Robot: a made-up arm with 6 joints.
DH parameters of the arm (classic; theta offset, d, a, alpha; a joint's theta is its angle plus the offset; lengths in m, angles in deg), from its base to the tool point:
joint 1: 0 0.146 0 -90
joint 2: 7.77 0 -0.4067 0
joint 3: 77.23 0 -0.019 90
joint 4: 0 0.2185 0 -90
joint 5: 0 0 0.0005 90
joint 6: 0 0.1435 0 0
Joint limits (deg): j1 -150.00..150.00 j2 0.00..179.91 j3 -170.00..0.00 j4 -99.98..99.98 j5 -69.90..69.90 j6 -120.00..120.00
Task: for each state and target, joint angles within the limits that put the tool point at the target. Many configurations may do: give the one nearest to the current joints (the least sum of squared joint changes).
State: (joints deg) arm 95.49 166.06 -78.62 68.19 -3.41 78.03
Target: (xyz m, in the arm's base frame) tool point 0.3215 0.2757 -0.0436
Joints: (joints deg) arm 46.36 148.54 -56.24 72.61 -18.24 78.03
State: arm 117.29 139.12 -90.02 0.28 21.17 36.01
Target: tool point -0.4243 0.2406 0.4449
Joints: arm 149.90 103.30 -91.84 4.36 24.89 36.01
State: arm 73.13 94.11 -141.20 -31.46 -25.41 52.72
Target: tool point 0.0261 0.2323 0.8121
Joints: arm 75.30 80.51 -111.59 -35.44 -24.08 52.72
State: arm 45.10 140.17 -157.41 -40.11 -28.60 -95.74
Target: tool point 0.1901 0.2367 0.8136
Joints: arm 39.89 115.40 -170.00 -36.15 -45.06 -95.74
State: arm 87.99 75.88 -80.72 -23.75 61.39 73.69
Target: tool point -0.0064 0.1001 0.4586
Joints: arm 100.57 54.76 -63.57 -5.13 69.90 73.69
